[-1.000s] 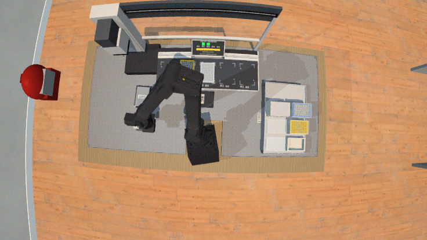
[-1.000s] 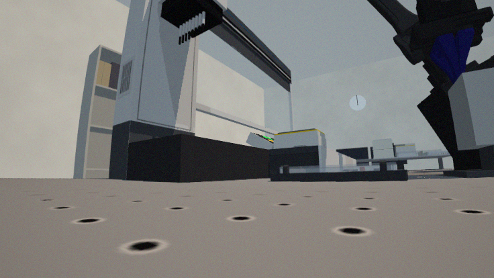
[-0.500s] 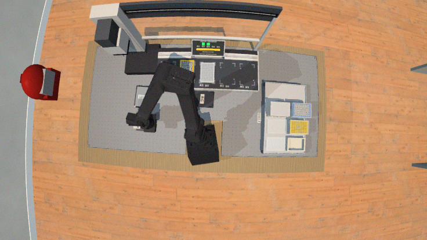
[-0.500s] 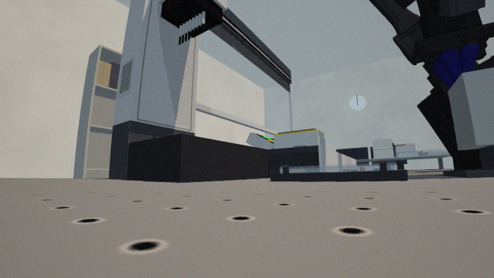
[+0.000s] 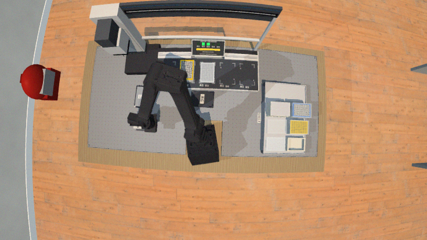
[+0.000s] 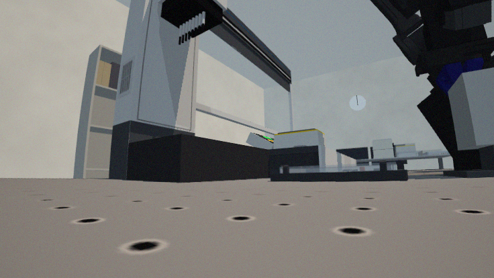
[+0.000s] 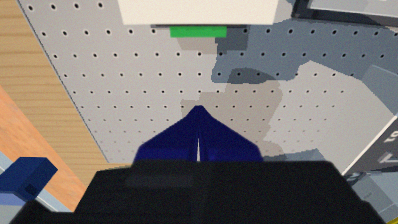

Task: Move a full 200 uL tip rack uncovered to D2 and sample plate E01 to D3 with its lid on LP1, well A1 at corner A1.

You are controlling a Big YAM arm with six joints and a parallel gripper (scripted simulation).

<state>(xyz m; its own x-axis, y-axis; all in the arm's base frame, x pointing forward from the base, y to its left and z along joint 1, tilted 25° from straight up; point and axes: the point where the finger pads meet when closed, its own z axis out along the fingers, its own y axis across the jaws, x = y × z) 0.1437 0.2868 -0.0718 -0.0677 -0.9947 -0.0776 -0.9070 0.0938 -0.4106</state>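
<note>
Right now the ready key is 6 cm to the left of my hand and 1 cm below it. From my hand the other things lie so: clear plate lid: 18 cm ahead, 10 cm to the left, 7 cm below; then regrip nest RG: 29 cm to the right, 15 cm ahead, 9 cm below; then lid park LP1: 18 cm ahead, 10 cm to the left, 8 cm below.
</note>
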